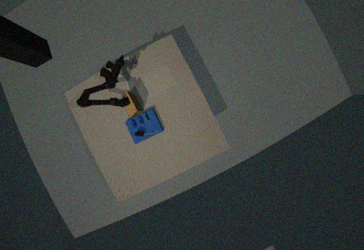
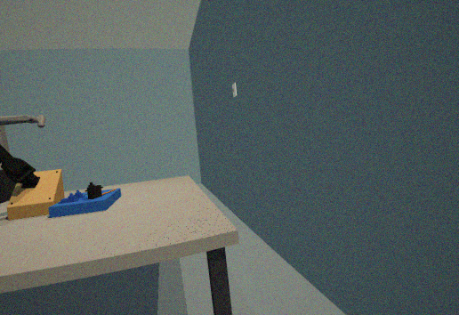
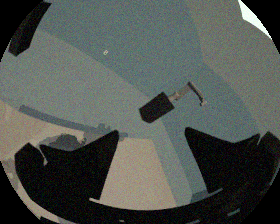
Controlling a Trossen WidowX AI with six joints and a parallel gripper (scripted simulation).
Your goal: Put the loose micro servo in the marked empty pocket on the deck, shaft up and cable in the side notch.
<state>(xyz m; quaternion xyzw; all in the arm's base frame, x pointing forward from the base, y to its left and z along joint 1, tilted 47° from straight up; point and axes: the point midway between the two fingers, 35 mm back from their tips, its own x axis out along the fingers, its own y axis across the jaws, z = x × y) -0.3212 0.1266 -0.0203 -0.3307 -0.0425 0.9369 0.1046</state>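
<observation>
The blue robot deck is 650 mm ahead of my gripper tip, 110 mm to the right of it and 240 mm below it.
</observation>
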